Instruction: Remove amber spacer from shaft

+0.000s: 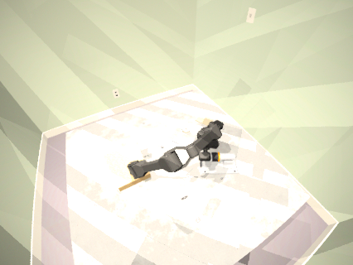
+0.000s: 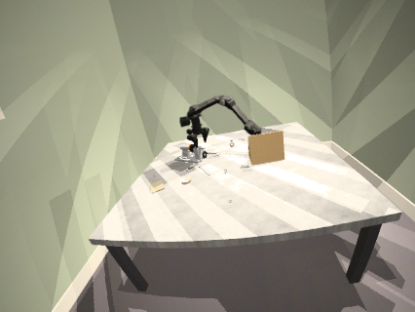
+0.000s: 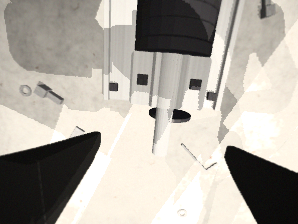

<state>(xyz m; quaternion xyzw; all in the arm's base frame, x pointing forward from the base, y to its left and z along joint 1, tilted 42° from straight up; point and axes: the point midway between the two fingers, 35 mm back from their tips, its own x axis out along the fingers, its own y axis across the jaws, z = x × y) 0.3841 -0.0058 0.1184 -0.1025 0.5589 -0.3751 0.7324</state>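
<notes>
My gripper tip is 60 mm short of the dark spacer, 30 mm to the left of it and 30 mm above it. Also, from my gripper tip: grey shaft: 60 mm ahead, 30 mm to the right, 20 mm below.
</notes>
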